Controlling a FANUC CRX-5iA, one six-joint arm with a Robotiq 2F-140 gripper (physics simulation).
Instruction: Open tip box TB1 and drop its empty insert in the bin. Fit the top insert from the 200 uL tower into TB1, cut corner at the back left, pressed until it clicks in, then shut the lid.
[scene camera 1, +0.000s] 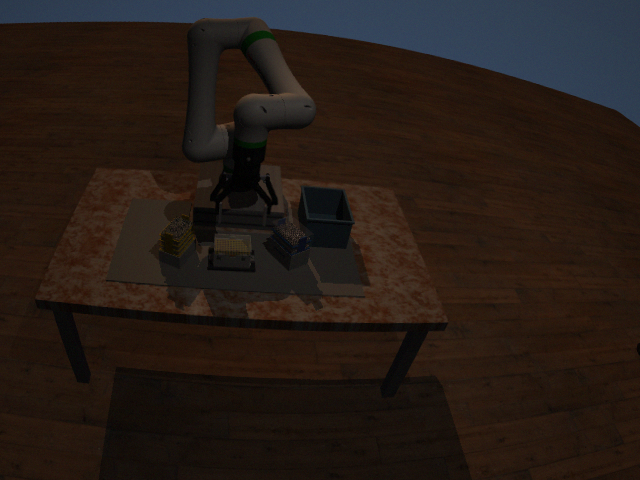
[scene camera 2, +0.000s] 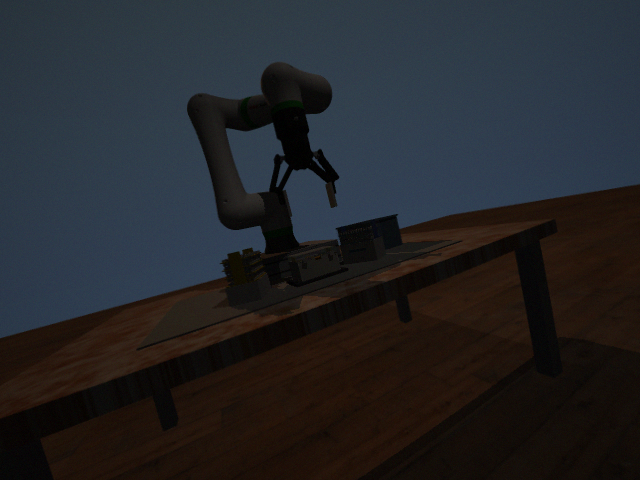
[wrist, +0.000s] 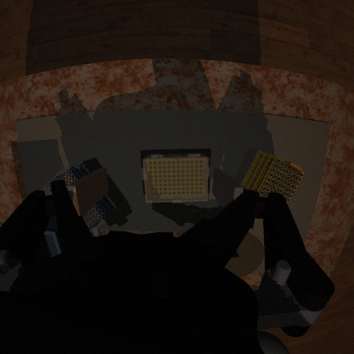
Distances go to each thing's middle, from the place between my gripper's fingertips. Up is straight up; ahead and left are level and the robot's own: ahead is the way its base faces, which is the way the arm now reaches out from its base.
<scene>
I see the lid (scene camera 1: 228, 244) 30 mm behind my hand, 20 mm to the right of it and 120 mm below it. Round my hand: blue tower (scene camera 2: 360, 242) 80 mm behind, 170 mm to the left, 120 mm below; then bin (scene camera 1: 326, 212) 250 mm behind, 300 mm to the left, 120 mm below.
</scene>
